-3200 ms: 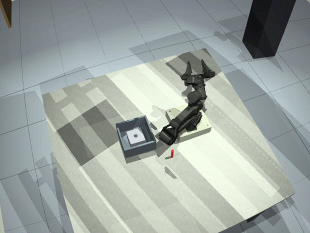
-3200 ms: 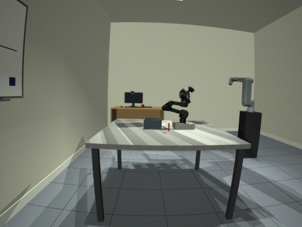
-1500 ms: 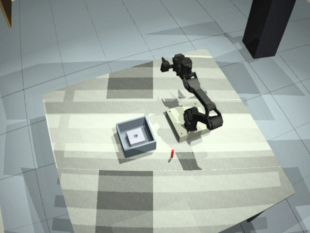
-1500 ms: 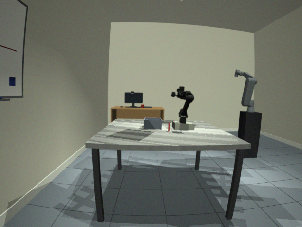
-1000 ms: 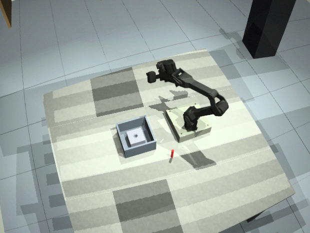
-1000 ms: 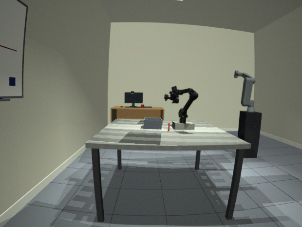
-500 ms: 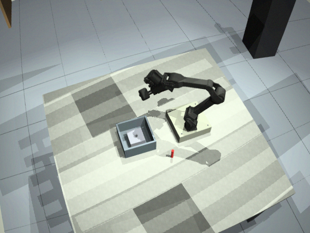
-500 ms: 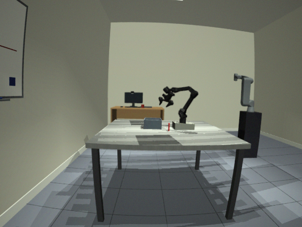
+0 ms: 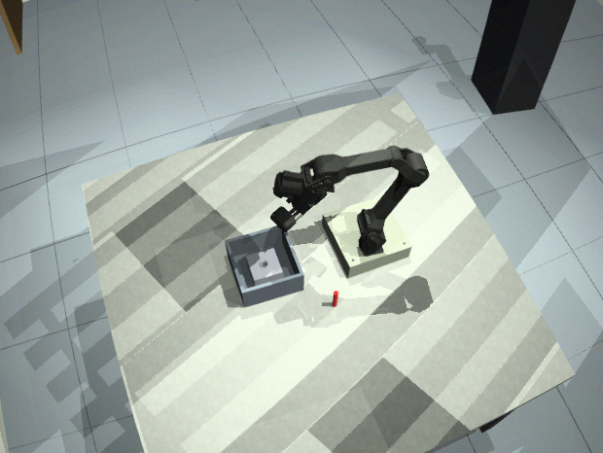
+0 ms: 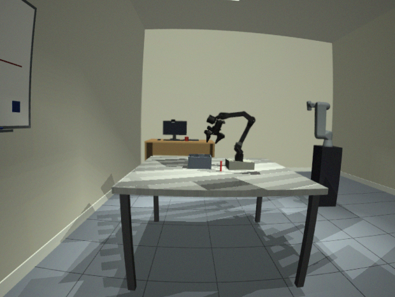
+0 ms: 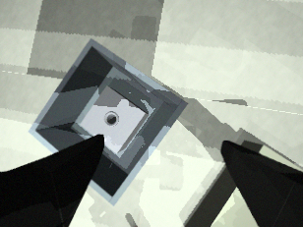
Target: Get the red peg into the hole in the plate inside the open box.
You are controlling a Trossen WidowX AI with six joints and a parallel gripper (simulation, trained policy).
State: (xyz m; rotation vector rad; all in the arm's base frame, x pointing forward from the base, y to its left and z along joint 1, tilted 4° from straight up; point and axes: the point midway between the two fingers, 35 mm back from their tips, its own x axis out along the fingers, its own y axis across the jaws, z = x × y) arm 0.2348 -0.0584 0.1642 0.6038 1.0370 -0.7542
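The red peg is 210 mm to the left of my gripper tip, 160 mm below it and 90 mm behind it. Round my gripper tip: grey box (180 mm below, 90 mm ahead, 50 mm to the left); plate (160 mm below, 90 mm ahead, 50 mm to the left).
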